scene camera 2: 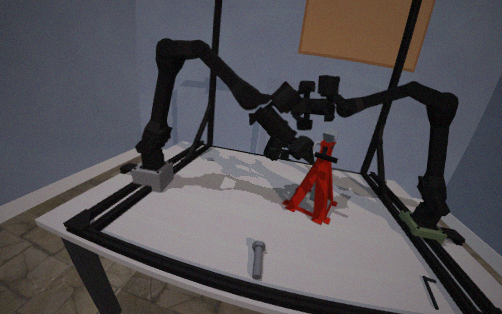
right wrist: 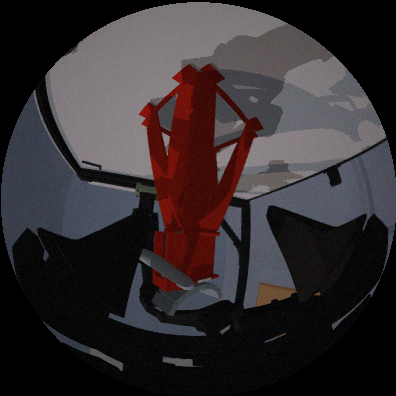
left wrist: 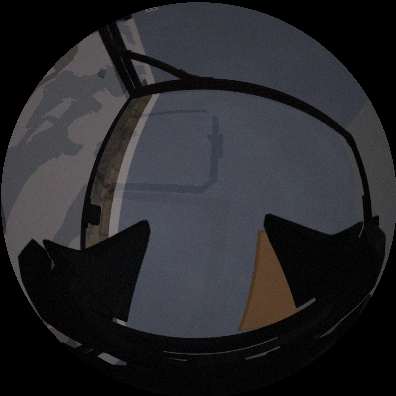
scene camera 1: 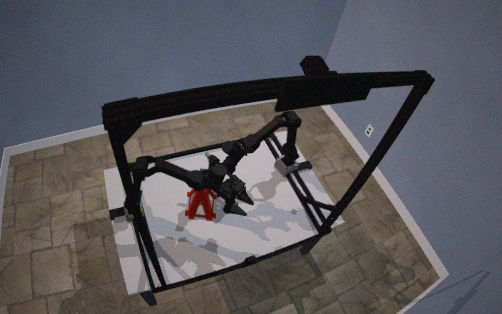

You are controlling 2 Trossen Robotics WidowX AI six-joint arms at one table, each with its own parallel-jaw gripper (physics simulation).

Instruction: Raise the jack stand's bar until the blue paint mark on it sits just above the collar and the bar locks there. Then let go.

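Frame: origin at the left arm's base, x back, y up, z left, level; metres.
Seen in the pictures: left gripper, fingertip midpoint: (left wrist: 208, 223) (scene camera 1: 250, 210); right gripper, fingertip midpoint: (scene camera 2: 305, 158) (right wrist: 209, 213); left arm's base, origin of the base link: (scene camera 2: 423, 222) (right wrist: 147, 194); right arm's base, origin of the base link: (scene camera 2: 153, 165) (scene camera 1: 288, 161).
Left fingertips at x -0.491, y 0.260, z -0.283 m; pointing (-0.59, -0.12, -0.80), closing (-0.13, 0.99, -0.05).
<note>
Offsets run from my left fingertips to a thing's top centre. "pt": to the spot under its first point. Level surfaces: height alone.
The red jack stand (scene camera 1: 201, 206) (scene camera 2: 323, 186) (right wrist: 192, 150) stands upright on the table. Its bar's grey head @(pt dx +0.122, dy -0.047, dz +0.284 m) (scene camera 2: 330, 136) (right wrist: 166, 301) sits close above the red top. A grey lever @(pt dx +0.074, dy -0.097, dz +0.287 m) (right wrist: 166, 268) is beside the collar. The blue paint mark does not show. My right gripper (right wrist: 209, 213) is open, with its fingers on either side of the stand's upper part. In scene camera 2 one dark finger crosses in front of the collar. My left gripper (scene camera 1: 249, 209) (scene camera 2: 302, 105) (left wrist: 208, 223) is open and empty, above table height and pointing away from the stand.
My left arm reaches over the stand in scene camera 1, close to the right arm's wrist. A grey bolt @(dx -0.002, dy -0.274, dz +0.539 m) (scene camera 2: 257, 261) and a black hex key @(dx +0.408, dy -0.296, dz +0.512 m) (scene camera 2: 431, 292) lie on the table @(dy -0.303 m) (scene camera 2: 190, 235). A black frame (scene camera 1: 200, 97) spans the workspace.
</note>
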